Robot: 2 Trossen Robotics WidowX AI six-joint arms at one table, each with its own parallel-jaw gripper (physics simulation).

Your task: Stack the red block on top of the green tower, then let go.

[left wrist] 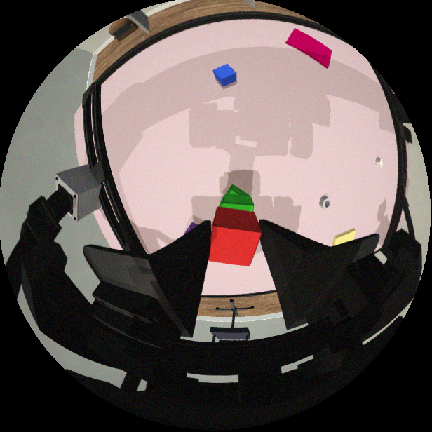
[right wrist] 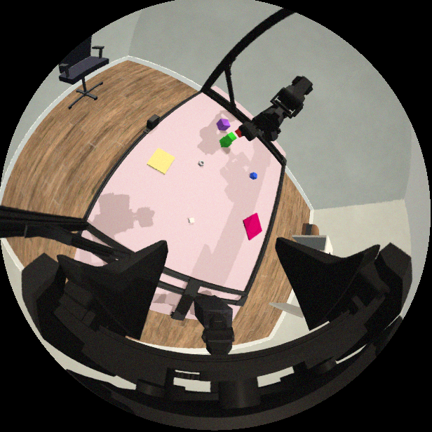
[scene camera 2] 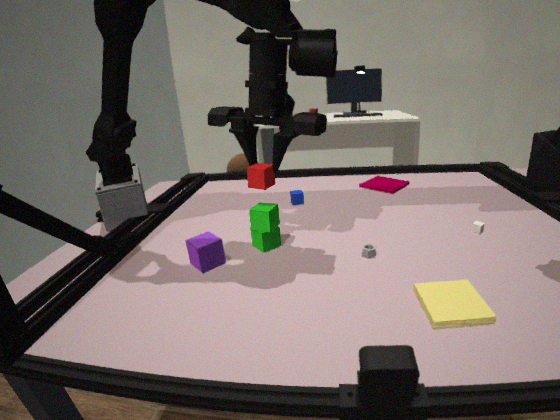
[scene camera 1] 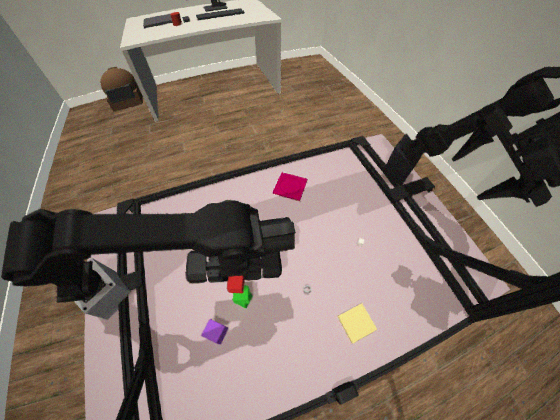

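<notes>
The red block is held in the air between the fingertips of my left gripper, which is shut on it. The green tower is two green blocks, one on the other, standing on the pink table top. The red block hangs above the tower's top, with a gap between them in the scene camera 2 view. My right gripper is open and empty, raised at the far right of the scene camera 1 view.
A purple block lies near the tower. A blue cube, a grey nut, a white cube, a yellow pad and a magenta pad also lie on the table. Black rails edge it.
</notes>
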